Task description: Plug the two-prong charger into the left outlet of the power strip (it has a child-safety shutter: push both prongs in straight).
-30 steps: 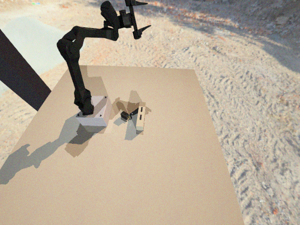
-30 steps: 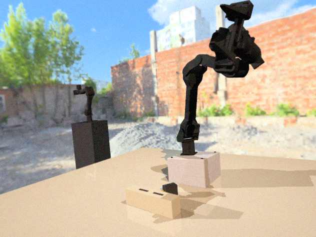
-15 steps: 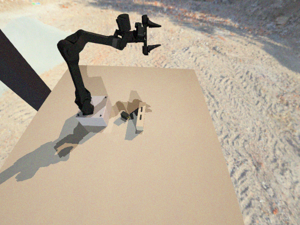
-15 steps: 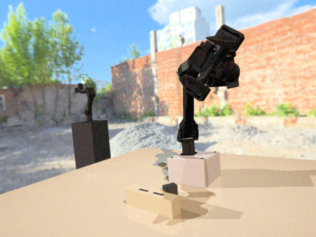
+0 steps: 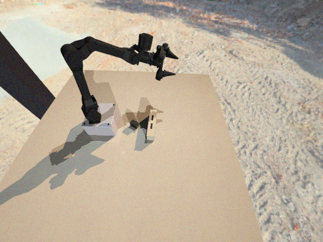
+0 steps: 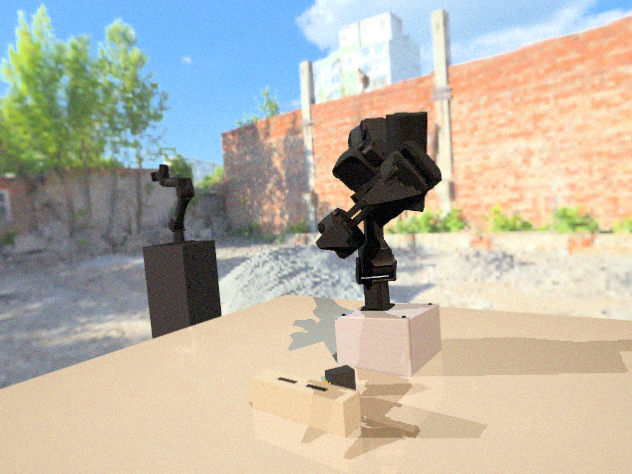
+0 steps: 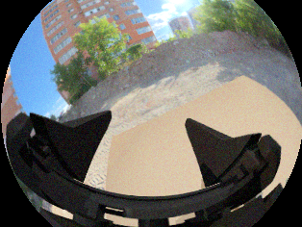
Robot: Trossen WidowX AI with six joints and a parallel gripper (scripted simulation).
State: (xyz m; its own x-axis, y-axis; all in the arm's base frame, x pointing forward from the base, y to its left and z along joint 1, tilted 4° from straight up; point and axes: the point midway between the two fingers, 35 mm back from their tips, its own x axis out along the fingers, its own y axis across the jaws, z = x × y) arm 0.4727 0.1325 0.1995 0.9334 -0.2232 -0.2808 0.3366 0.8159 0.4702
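My gripper tip is now 310 mm above the black two-prong charger, 260 mm past it and 140 mm to the left of it.
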